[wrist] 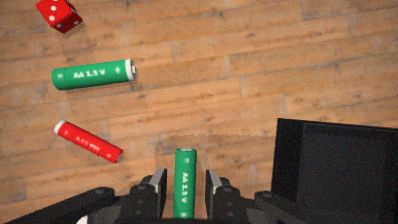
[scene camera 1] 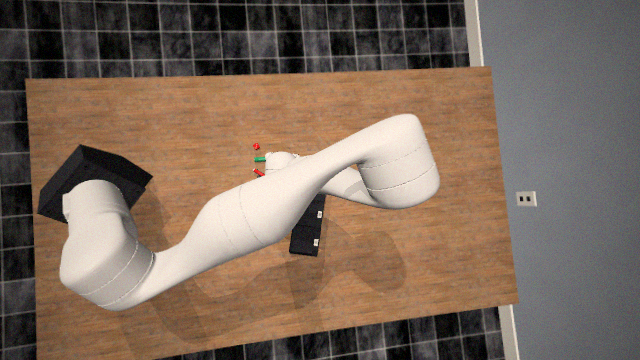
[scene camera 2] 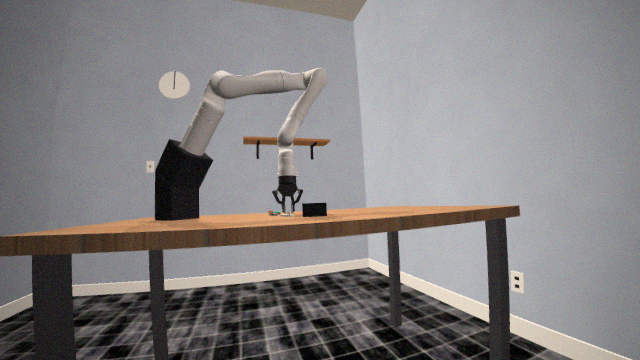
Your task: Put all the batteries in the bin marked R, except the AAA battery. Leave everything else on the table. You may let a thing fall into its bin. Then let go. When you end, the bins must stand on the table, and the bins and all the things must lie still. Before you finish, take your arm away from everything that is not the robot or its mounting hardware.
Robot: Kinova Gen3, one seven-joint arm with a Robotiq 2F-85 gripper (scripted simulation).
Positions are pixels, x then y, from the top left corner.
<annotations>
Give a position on a green AA battery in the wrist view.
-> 185, 158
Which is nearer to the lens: the black bin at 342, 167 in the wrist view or the green AA battery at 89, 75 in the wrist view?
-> The green AA battery.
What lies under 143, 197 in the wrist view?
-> My gripper.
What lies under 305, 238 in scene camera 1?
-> A black bin.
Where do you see a red battery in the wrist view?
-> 68, 131
</annotations>
